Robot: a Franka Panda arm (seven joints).
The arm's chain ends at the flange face. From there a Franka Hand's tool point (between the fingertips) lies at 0.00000 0.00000 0.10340 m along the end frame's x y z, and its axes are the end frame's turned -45 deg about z.
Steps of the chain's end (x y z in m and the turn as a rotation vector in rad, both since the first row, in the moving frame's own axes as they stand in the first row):
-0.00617, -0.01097, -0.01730, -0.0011, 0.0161, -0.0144
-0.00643, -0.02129, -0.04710, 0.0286, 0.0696, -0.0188
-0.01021, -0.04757, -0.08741, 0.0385, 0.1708, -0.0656
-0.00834, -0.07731, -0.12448, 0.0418, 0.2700, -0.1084
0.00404, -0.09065, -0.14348, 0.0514, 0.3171, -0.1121
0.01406, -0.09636, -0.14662, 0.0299, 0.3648, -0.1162
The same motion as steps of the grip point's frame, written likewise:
0.00450, -0.01087, -0.01731, -0.0122, 0.0106, -0.0144
0.01771, -0.01667, -0.04739, -0.0290, 0.0694, -0.0188
0.04195, -0.03174, -0.08899, -0.0936, 0.1480, -0.0656
0.07214, -0.04534, -0.12831, -0.1614, 0.2205, -0.1084
0.09446, -0.04368, -0.14876, -0.1879, 0.2606, -0.1121
0.10764, -0.03596, -0.15346, -0.2368, 0.2791, -0.1162

